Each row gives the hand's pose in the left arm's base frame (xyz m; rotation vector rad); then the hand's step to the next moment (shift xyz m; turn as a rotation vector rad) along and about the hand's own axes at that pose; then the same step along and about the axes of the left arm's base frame.
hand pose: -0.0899 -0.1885 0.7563 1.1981 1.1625 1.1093
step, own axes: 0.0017 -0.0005 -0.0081 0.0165 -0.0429 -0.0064
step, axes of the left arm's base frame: -0.0079 0.0024 -0.0007 -0.0045 0.0145 -0.0439
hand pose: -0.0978 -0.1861 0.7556 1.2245 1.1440 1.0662
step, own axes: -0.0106 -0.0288 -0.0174 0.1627 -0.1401 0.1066
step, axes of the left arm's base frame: -0.0188 -0.0100 -0.0281 0.1258 0.1384 -0.1499
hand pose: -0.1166 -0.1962 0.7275 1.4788 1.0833 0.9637
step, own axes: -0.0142 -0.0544 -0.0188 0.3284 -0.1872 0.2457
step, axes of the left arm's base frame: -0.0296 -0.0046 -0.0511 0.2968 0.2641 -0.2131
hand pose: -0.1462 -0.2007 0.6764 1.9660 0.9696 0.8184
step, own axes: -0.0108 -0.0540 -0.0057 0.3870 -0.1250 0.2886
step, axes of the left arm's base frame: -0.0283 0.0148 -0.0453 0.3814 0.2729 -0.1694
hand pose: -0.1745 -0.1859 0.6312 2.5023 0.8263 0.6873
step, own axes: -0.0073 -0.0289 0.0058 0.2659 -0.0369 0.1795
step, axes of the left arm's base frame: -0.0143 0.0154 -0.0220 0.2725 0.1557 -0.0761
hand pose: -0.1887 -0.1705 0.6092 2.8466 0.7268 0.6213
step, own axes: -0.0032 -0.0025 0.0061 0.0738 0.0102 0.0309
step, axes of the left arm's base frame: -0.0010 0.0004 -0.0072 0.0764 0.0259 0.0007
